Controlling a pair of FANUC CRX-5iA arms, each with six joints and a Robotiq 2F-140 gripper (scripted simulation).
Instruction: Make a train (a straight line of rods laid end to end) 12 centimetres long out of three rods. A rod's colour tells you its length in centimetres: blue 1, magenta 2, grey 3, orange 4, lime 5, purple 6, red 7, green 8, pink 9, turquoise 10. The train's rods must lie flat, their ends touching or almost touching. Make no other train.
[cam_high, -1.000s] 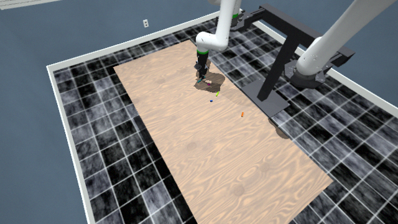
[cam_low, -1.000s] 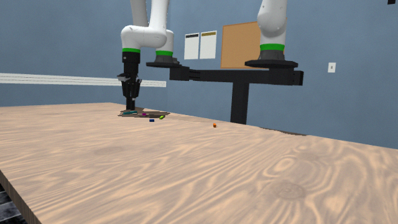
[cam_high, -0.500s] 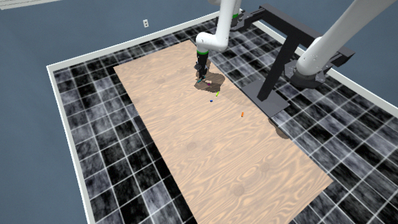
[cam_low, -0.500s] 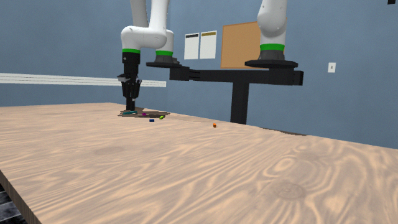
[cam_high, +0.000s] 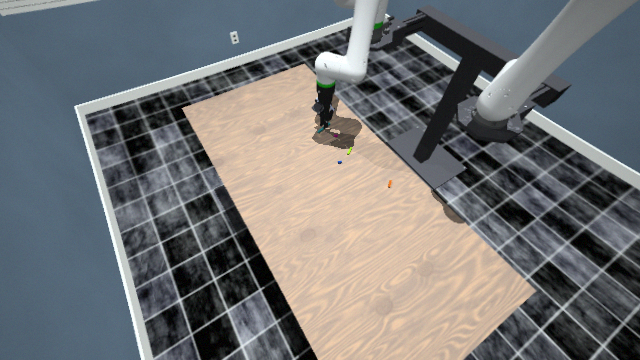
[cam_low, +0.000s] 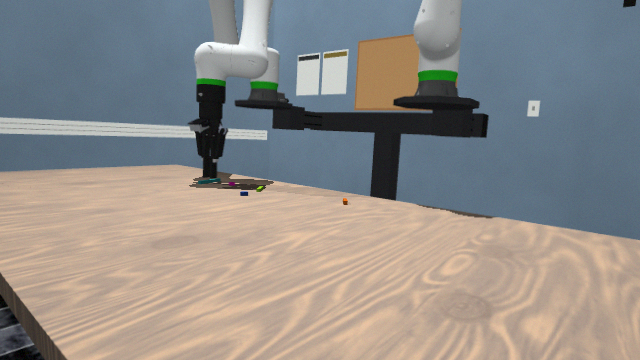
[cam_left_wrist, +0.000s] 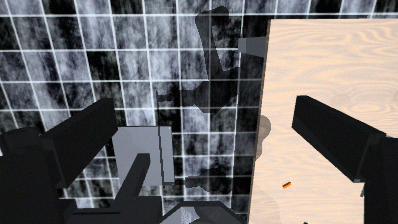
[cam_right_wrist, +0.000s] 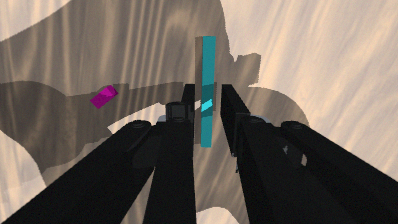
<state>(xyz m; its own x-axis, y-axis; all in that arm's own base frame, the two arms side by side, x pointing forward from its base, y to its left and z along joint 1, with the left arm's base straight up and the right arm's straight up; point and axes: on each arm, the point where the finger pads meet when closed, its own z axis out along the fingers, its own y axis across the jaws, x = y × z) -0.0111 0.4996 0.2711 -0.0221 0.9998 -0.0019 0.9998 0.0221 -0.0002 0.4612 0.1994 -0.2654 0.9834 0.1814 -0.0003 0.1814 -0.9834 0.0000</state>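
Note:
My right hand is 4 cm above the turquoise rod. Also, from my right hand: lime rod: 2 cm behind, 22 cm to the left, 4 cm below; then magenta rod: 2 cm behind, 9 cm to the left, 4 cm below; then orange rod: 5 cm behind, 51 cm to the left, 4 cm below.

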